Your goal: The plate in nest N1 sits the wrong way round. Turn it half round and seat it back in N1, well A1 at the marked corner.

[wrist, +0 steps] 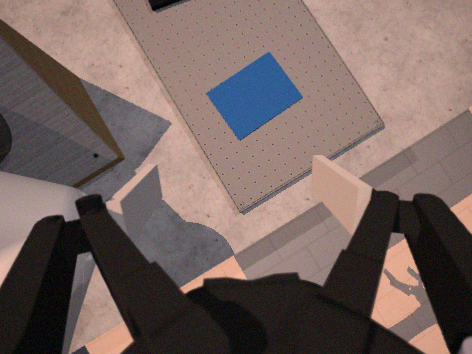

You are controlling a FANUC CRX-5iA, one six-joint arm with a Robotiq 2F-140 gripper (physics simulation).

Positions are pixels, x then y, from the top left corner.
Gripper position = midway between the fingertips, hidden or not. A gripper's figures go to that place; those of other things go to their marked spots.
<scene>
My gripper (pixel 236 176): 19 cm from the lens. A blue rectangle (pixel 260 91): 53 cm from the lens.
</scene>
